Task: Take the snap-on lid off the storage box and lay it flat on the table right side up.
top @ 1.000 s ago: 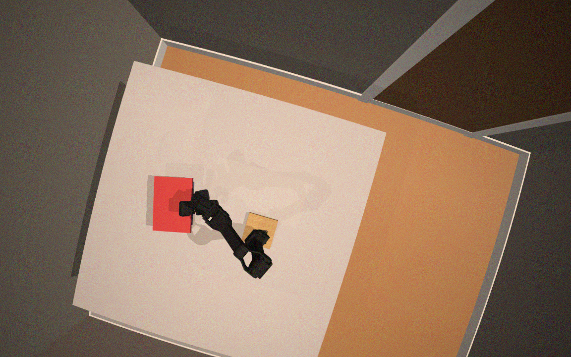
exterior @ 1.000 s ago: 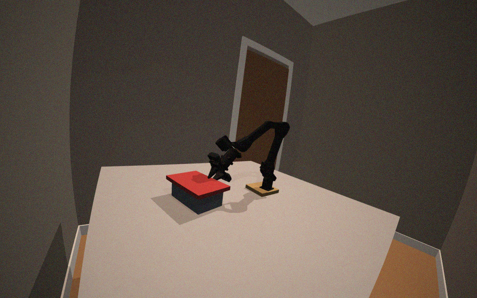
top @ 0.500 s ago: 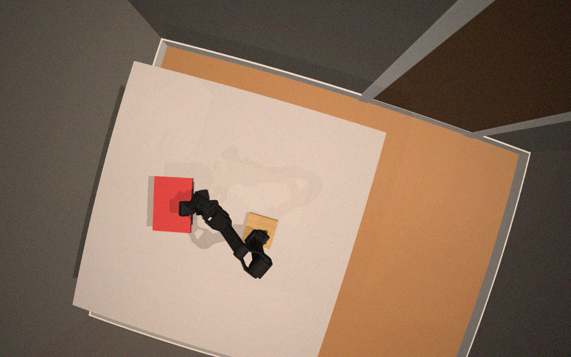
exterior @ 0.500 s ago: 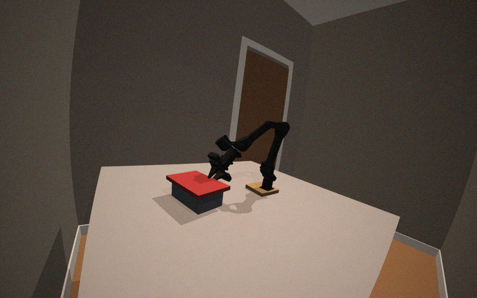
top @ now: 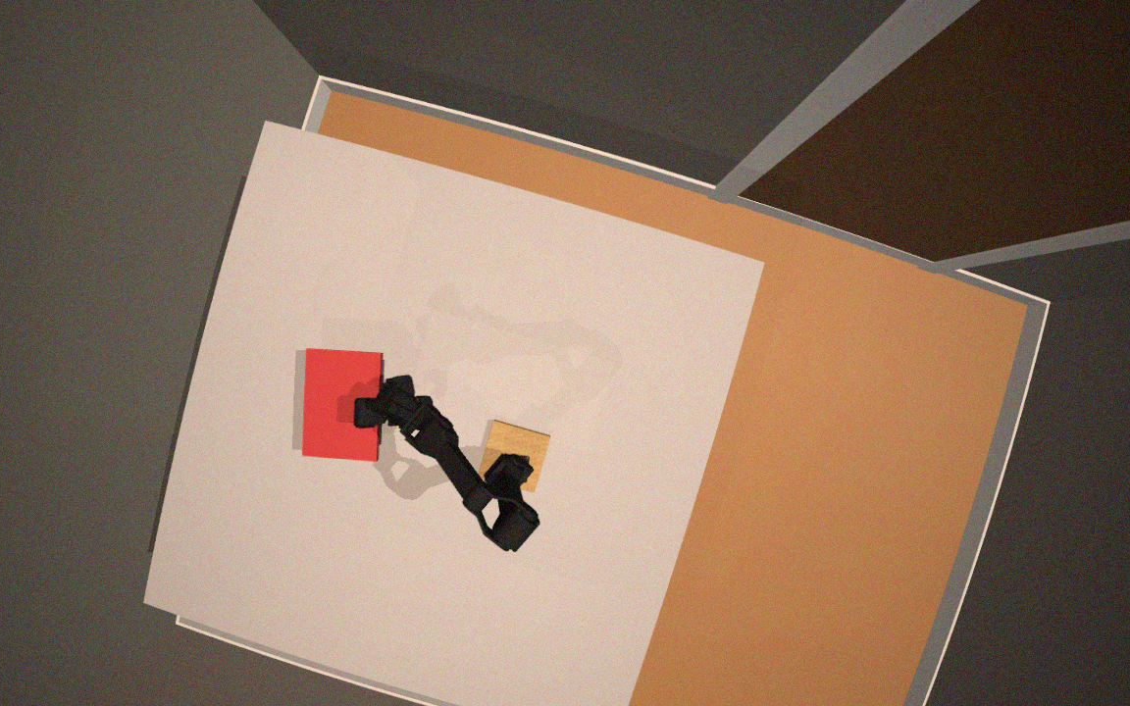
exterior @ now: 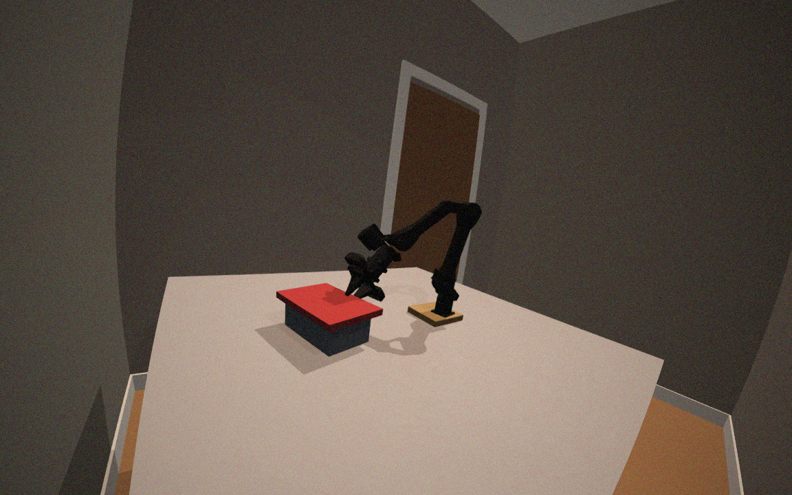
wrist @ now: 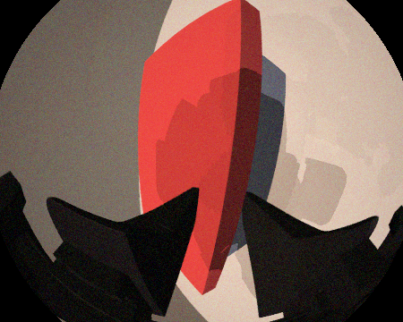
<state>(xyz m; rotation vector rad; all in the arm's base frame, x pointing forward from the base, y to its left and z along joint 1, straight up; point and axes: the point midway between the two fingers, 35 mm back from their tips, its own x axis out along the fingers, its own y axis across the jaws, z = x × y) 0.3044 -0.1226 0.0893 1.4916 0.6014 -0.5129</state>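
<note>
Right now my gripper tip is 8 cm short of the red lid. Also, from my gripper tip: dark blue storage box 8 cm ahead, 4 cm below.
</note>
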